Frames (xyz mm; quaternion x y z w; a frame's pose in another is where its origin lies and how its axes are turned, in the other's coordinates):
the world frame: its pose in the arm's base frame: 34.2 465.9 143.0 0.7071 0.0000 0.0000 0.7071
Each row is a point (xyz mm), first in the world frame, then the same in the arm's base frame.
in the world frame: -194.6 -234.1 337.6
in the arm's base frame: -160.4 128.3 -91.1
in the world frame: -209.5 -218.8 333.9
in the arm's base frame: -175.3 132.0 -75.8
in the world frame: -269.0 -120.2 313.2
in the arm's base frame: -234.8 152.7 22.8
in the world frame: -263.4 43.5 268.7
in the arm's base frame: -229.2 197.2 186.5
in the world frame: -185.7 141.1 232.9
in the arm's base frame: -151.5 233.0 284.1
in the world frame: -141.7 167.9 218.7
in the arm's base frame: -107.5 247.2 310.9
